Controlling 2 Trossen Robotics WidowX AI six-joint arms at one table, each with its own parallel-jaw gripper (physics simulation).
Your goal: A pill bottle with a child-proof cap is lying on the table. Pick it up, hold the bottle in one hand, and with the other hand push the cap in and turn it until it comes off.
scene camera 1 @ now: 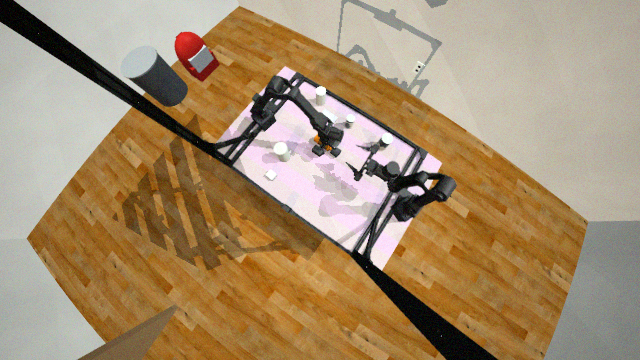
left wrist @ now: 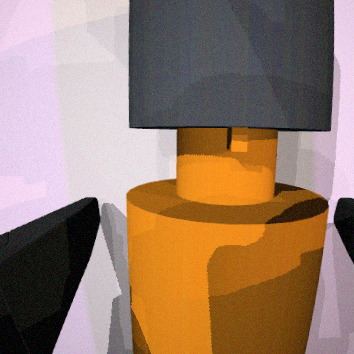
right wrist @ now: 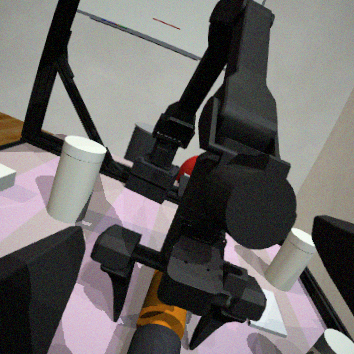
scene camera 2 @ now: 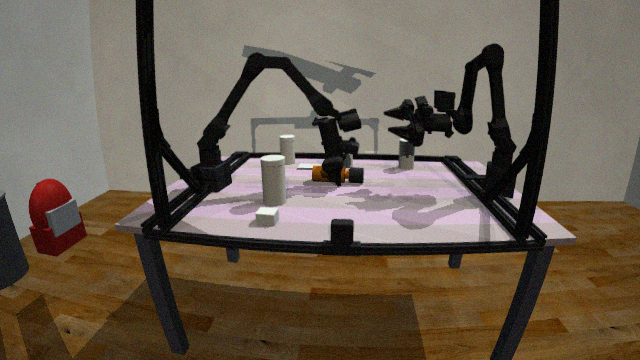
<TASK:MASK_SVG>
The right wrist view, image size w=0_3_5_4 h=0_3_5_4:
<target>my left gripper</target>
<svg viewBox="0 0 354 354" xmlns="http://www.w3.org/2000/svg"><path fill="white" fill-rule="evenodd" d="M107 227L97 236L90 257L92 260L101 263L100 269L106 272L111 279L113 321L117 322L122 310L135 261L162 272L156 291L157 298L162 303L174 305L201 316L189 341L190 350L193 350L214 330L226 322L237 321L242 323L246 318L254 321L260 319L266 307L265 294L255 277L247 274L246 268L224 260L224 248L227 243L225 231L209 216L195 211L179 201L160 251L139 244L142 234L116 223Z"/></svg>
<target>my right gripper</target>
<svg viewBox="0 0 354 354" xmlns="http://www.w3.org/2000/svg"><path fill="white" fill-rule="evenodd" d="M81 226L68 226L0 257L0 354L47 353L75 285L84 255L85 242ZM316 215L313 218L312 242L327 273L354 316L354 223L328 215Z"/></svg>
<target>flat white card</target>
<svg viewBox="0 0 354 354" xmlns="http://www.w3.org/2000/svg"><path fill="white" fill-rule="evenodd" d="M261 288L266 297L266 307L258 321L247 318L248 326L285 338L287 333L273 292Z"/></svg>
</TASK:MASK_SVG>
